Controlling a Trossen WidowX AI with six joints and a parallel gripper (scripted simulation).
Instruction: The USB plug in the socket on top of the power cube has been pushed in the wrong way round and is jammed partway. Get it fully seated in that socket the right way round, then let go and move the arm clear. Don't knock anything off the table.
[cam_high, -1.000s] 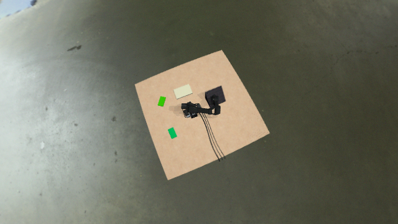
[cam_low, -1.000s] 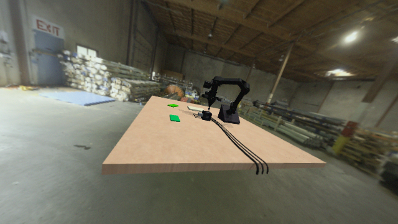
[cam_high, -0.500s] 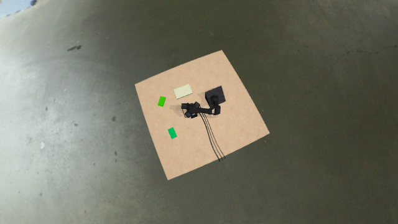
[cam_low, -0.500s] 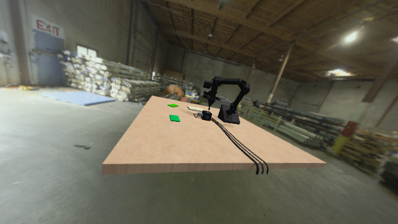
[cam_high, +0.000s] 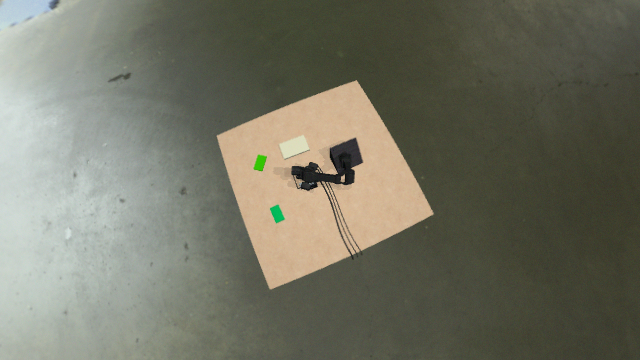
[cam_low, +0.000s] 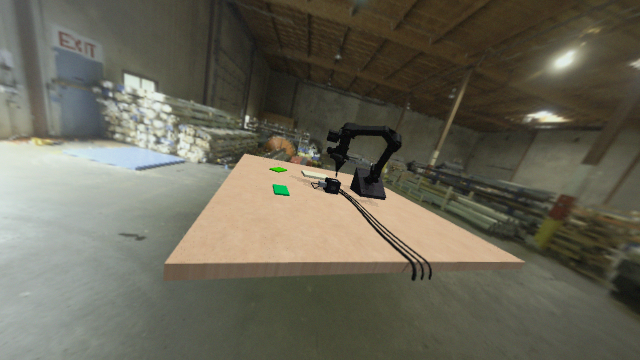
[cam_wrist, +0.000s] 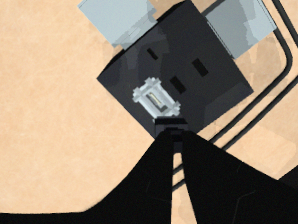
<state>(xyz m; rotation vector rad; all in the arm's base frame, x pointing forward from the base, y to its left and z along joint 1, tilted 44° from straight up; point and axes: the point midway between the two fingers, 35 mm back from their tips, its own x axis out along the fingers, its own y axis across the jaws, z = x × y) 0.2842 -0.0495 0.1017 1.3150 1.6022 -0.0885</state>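
Now: the USB plug 20 mm below my gripper tip. Round my gripper tip: cream card (330 mm to the right, 120 mm below, 40 mm behind); USB socket (60 mm below, 10 mm to the left).
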